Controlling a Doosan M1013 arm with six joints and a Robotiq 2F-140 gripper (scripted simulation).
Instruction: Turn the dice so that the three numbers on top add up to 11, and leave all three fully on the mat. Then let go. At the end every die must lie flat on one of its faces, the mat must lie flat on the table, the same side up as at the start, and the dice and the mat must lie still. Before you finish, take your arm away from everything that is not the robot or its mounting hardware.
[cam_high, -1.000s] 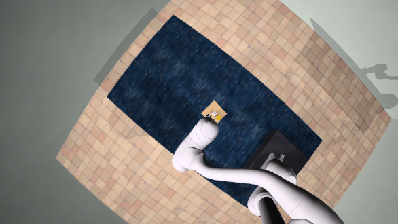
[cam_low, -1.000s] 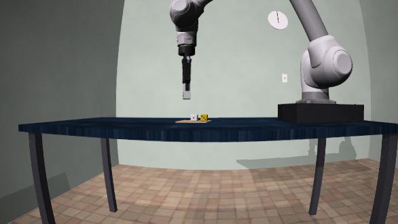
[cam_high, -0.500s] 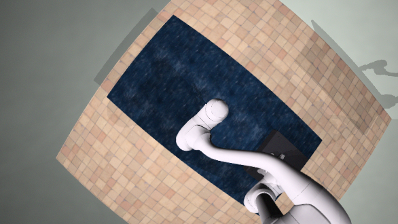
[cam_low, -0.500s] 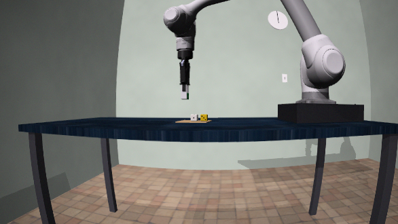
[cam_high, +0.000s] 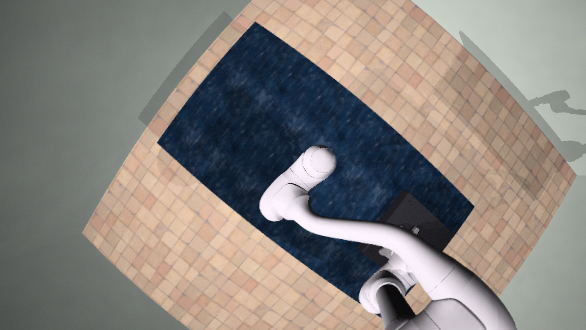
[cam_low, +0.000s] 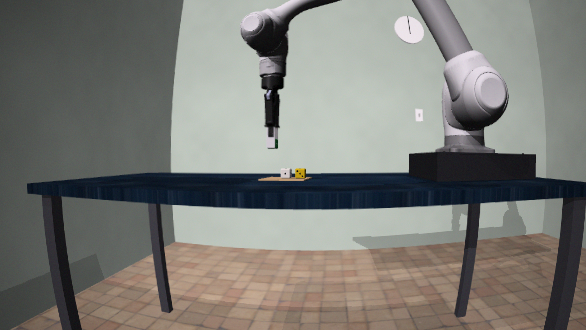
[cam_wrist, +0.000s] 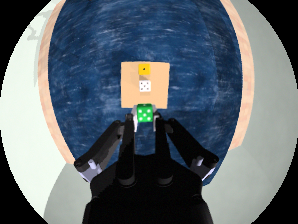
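My gripper is now 110 mm above the white die, 40 mm past it and 10 mm to the right of it. From my hand the other things lie so: green die (20 mm below); then yellow die (110 mm below, 90 mm behind, 10 mm to the left); then tan mat (130 mm below, 40 mm behind, 10 mm to the left).
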